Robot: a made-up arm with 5 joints.
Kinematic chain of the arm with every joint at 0, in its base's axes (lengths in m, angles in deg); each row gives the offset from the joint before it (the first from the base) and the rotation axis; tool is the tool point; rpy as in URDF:
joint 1: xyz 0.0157 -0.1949 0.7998 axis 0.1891 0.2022 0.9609
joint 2: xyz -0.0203 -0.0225 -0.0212 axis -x
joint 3: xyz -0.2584 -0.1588 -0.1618 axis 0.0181 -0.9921 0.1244
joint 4: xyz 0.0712 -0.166 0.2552 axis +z
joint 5: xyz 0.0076 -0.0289 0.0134 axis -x
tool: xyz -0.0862 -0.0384 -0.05 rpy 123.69 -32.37 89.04
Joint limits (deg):
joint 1: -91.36..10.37
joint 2: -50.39..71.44
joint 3: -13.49..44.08
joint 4: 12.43..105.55
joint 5: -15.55..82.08
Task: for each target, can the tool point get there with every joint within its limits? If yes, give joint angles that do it. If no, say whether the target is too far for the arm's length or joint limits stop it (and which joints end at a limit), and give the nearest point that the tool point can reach.
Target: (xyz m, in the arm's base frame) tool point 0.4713 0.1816 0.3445
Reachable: no: joint limits stop it (at a limit: joint 1, joint 2, joint 3, joint 4, joint 5) | nearest point -0.2619 0.0384 0.3376 | short by 0.747 m
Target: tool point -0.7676 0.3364 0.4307
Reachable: no: too far | nearest point -0.4845 0.1420 0.5580 | short by 0.366 m
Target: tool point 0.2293 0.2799 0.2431
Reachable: no: joint limits stop it (at a limit: joint 1, joint 2, joint 3, joint 4, joint 5) | nearest point -0.2619 0.0384 0.3376 | short by 0.555 m
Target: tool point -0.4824 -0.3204 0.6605
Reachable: yes | joints -56.82 -26.66 1.22 38.46 54.97
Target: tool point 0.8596 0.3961 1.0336
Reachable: no: too far | nearest point 0.0362 0.2537 1.0386 | short by 0.836 m
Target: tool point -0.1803 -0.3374 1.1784
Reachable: yes | joints -8.41 62.25 -5.68 63.58 2.87
